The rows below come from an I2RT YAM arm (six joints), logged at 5 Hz.
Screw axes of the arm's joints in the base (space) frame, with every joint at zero. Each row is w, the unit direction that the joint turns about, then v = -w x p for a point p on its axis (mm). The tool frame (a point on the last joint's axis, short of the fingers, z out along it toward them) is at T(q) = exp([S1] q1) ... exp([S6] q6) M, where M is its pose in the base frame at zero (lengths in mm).
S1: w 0 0 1 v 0 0 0
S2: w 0 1 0 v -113.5 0 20
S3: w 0 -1 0 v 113.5 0 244
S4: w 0 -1 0 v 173.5 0 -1
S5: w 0 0 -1 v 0 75 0
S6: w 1 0 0 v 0 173.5 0
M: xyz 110.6 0 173.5 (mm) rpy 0 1.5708 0 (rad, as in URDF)
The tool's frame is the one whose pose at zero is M.
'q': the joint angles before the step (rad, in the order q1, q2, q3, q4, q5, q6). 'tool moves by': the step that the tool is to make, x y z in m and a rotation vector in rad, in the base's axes. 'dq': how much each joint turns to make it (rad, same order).
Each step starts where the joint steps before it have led.
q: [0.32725 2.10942 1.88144 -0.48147 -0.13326 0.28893]
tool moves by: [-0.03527 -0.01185 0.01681 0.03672 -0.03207 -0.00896]
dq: [-0.00044 -0.17012 -0.19677 0.07219 -0.00892 0.02456]
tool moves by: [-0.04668 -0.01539 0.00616 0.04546 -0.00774 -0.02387]
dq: [0.00057 -0.19940 -0.24034 0.06974 -0.00507 0.04758]
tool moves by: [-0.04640 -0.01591 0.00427 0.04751 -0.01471 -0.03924]
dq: [0.00050 -0.19503 -0.20575 0.04797 0.00916 0.05639]
